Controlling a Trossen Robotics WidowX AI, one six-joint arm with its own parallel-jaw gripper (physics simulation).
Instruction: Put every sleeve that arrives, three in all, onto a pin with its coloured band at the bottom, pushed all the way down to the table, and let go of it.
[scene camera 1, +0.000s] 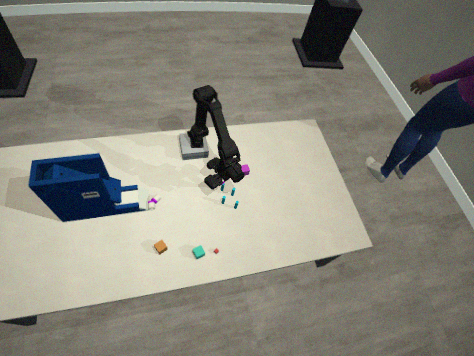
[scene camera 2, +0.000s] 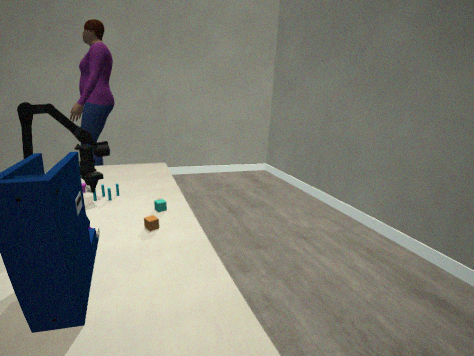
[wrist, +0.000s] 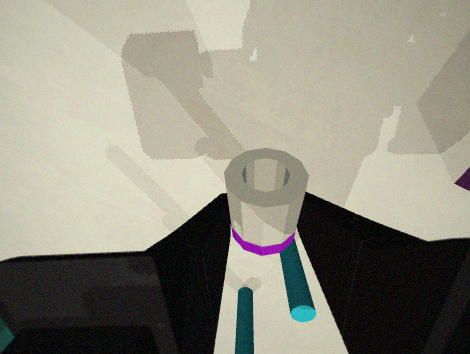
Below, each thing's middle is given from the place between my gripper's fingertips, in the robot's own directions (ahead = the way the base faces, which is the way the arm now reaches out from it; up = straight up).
Labels:
My gripper is now 530 mm to the left of the blue dispenser (scene camera 2: 54, 261), 110 mm below it and 60 mm short of it.

